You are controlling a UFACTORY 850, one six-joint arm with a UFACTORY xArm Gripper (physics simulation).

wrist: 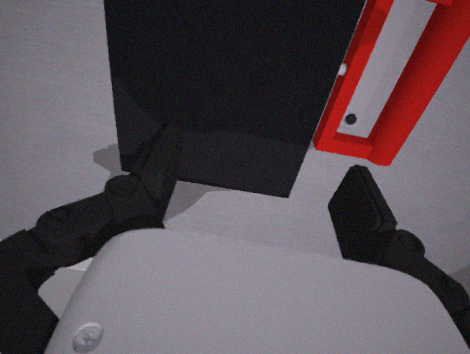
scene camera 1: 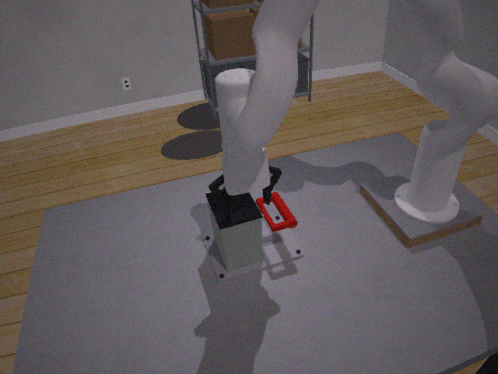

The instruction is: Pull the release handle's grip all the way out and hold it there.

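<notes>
The release handle's red grip (scene camera 1: 286, 210) (wrist: 419, 85) is a rectangular frame beside a pale green housing (scene camera 1: 240, 245) with a black top (scene camera 1: 232, 211) (wrist: 225, 75). In the wrist view a small piece of a pale rod (wrist: 342, 69) shows between the grip and the housing. The grip sits close to the housing. My gripper (scene camera 1: 246, 200) (wrist: 262, 168) is open and empty at the housing's rear end. In the wrist view its left finger overlaps the black top, and its right finger is just below the grip's near end, apart from it. In the scene view the left fingertip is hidden.
The housing stands on a thin bolted plate (scene camera 1: 232, 273) on the grey mat (scene camera 1: 125, 290). The arm's base rests on a wood-edged board (scene camera 1: 385, 212) at the right. A shelf rack (scene camera 1: 311, 75) with boxes stands at the back by the wall.
</notes>
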